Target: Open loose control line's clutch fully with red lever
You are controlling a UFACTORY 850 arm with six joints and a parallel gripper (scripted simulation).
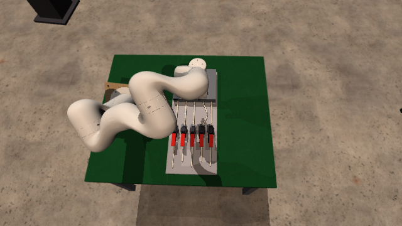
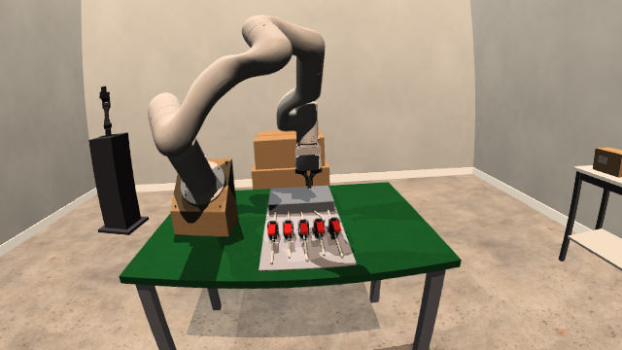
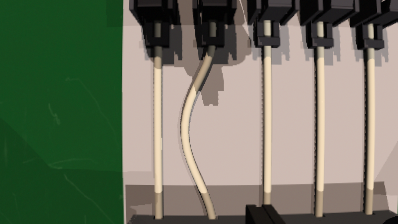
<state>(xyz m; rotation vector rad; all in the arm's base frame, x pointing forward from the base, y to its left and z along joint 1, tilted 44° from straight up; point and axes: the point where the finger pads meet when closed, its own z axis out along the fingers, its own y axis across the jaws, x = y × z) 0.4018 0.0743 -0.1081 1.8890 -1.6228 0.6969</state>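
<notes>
Now: the pale plate 320 mm to the right of my hand, 140 mm below it and 10 mm ahead of it.
</notes>
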